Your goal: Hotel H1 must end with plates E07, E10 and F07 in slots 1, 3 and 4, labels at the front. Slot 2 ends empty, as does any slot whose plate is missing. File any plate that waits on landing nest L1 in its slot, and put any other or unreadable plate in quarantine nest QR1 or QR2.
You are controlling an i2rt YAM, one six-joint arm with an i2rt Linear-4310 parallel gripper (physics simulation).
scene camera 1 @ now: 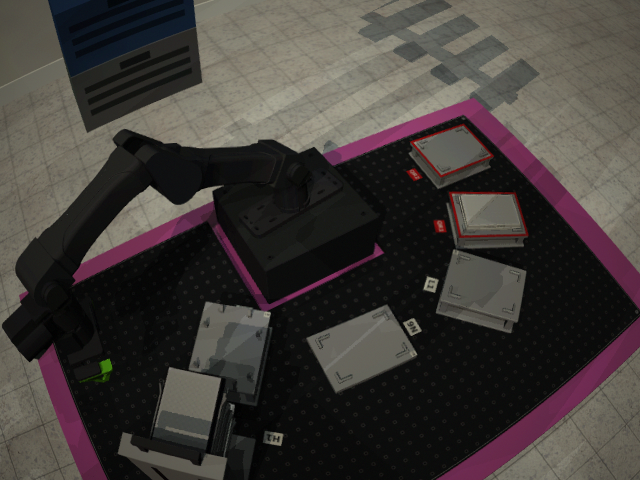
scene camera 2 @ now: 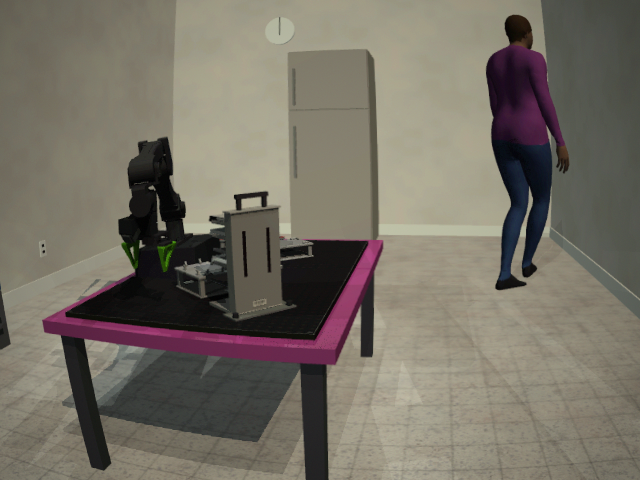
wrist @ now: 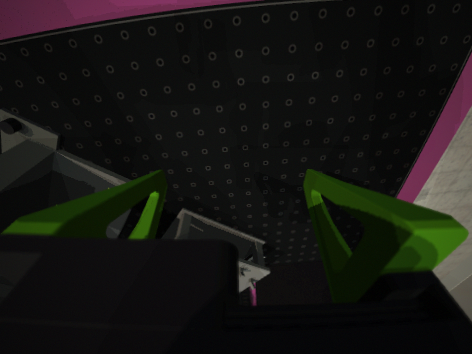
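Where they show: gripper, fingertip midpoint: [scene camera 1: 97, 356] [scene camera 2: 150, 270] [wrist: 235, 177]; arm's base at its link origin: [scene camera 1: 291, 203] [scene camera 2: 176, 242].
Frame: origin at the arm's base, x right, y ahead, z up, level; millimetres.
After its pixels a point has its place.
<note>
My gripper [scene camera 1: 95, 372] {y 74, x 475, z 14 mm} [scene camera 2: 150, 269] {y 74, x 475, z 14 mm} [wrist: 235, 177] {y 74, x 475, z 14 mm} is open and empty, its green fingers wide apart above the mat, beside hotel H1 [scene camera 1: 173, 459] {y 357, x 453, z 163 mm} [scene camera 2: 253, 258] {y 353, x 471, z 44 mm}. A pale, plate-like top [scene camera 1: 188, 400] {y 285, x 384, z 138 mm} shows at the top of the hotel in scene camera 1. The hotel's slots are mostly hidden, so I cannot tell what each holds, and no plate label is readable. Landing nest L1 [scene camera 1: 485, 286] {y 351, x -192, z -43 mm} is bare. A pale plate [scene camera 1: 488, 210] {y 229, x -333, z -38 mm} lies on quarantine nest QR1 [scene camera 1: 488, 241] {y 266, x -309, z -88 mm}. Quarantine nest QR2 [scene camera 1: 452, 149] {y 50, x -411, z -53 mm} is bare.
A raised nest with several pegs [scene camera 1: 230, 335] {y 148, x 242, z -33 mm} [scene camera 2: 193, 269] {y 133, x 263, z -33 mm} [wrist: 257, 273] {y 86, x 243, z -33 mm} stands next to the hotel, on the robot base's side. Low nest N6 [scene camera 1: 361, 348] {y 286, x 61, z -81 mm} is bare. The arm's black base [scene camera 1: 305, 248] {y 104, x 46, z 9 mm} stands at the mat's edge. A person [scene camera 2: 519, 103] stands away from the table.
</note>
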